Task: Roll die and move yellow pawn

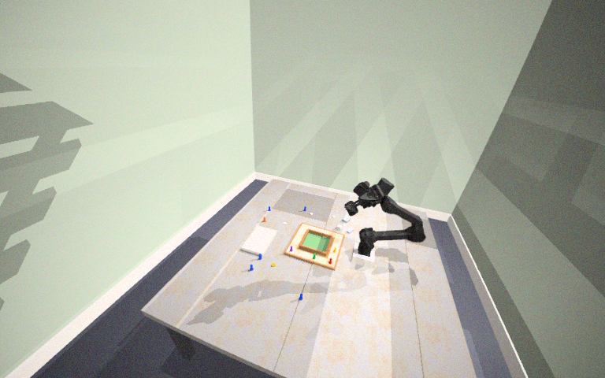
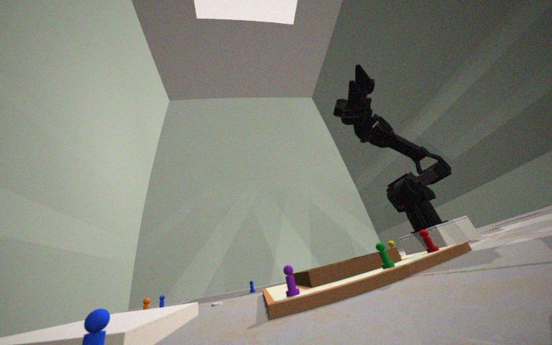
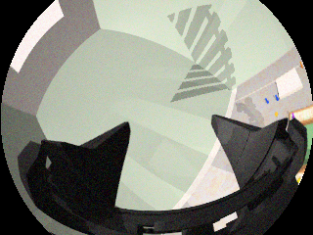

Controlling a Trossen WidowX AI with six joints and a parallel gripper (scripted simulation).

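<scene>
The white die lies 40 mm ahead of my gripper tip, 350 mm to the right of it and 420 mm below it. Round my gripper tip: green pawn 130 mm ahead, 50 mm to the right, 400 mm below; then yellow pawn 30 mm ahead, 130 mm to the right, 400 mm below; then red pawn 40 mm ahead, 40 mm to the right, 400 mm below.
</scene>
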